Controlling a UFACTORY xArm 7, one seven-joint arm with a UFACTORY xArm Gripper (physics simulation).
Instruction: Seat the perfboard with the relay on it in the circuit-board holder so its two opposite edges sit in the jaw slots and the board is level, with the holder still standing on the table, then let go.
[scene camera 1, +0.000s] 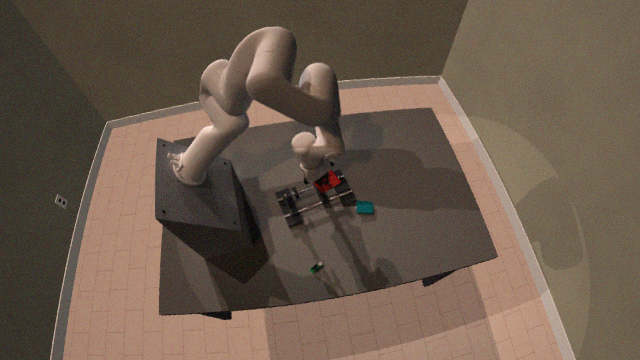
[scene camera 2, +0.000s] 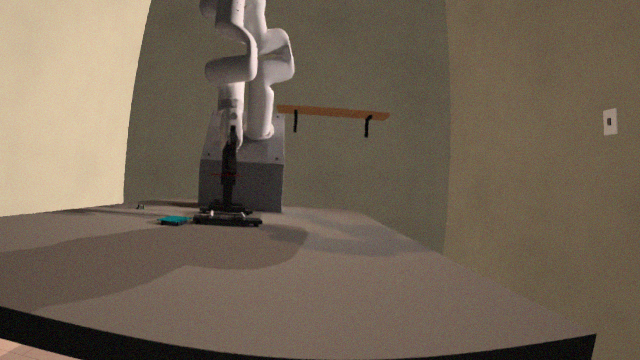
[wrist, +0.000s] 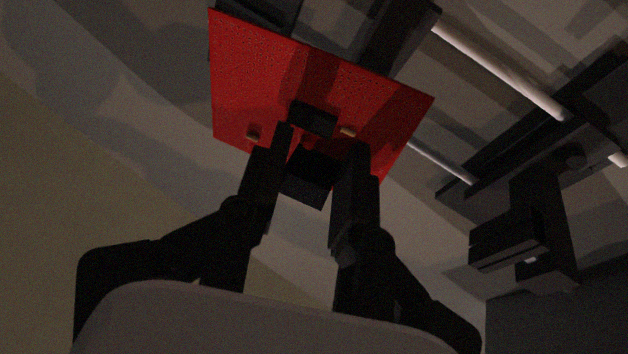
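The red perfboard is above the circuit-board holder, over its right-hand part in the first scene view. The second scene view shows the board edge-on as a thin, nearly level line. My gripper is shut on the black relay, which is dark and partly hidden by the fingers. One slotted jaw stands apart from the board at the right of the wrist view. Contact with the other jaw is hidden. The holder stands on the table.
A teal box lies close beside the holder's right end. A small green part lies near the front table edge. The arm's grey pedestal stands left of the holder. A wooden shelf hangs on the wall.
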